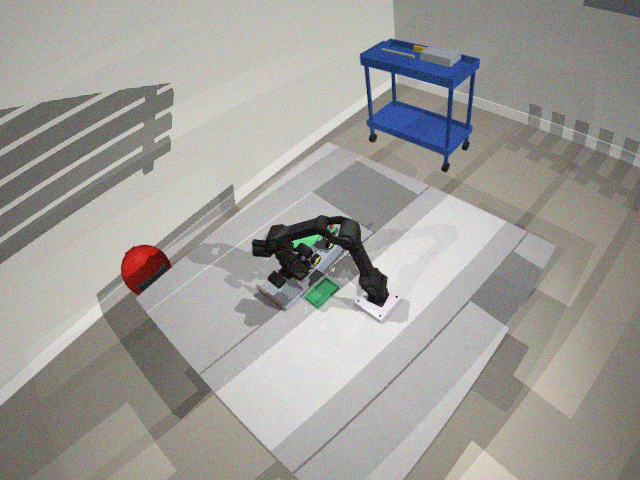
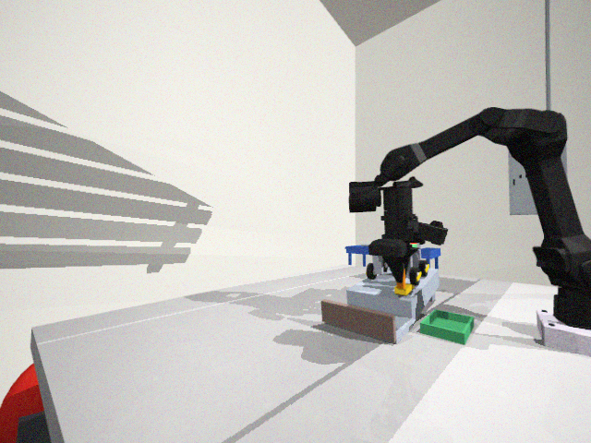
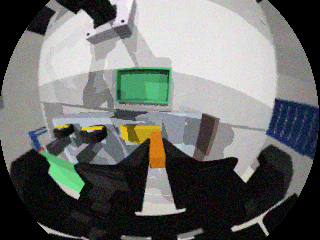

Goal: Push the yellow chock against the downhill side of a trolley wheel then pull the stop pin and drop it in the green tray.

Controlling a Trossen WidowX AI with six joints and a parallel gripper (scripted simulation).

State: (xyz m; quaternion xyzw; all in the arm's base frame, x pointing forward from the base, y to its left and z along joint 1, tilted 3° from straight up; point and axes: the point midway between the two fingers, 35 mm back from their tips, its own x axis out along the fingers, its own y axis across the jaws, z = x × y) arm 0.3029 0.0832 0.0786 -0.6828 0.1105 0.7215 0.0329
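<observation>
My gripper tip is 25 cm to the left of the red-headed stop pin, 4 cm below it and 2 cm past it. The rest, counted from my gripper tip: green tray 10 cm below, 8 cm behind, 2 cm to the right; then brown stop board 10 cm to the left, 7 cm ahead, 6 cm below; then yellow chock 2 cm to the right.
</observation>
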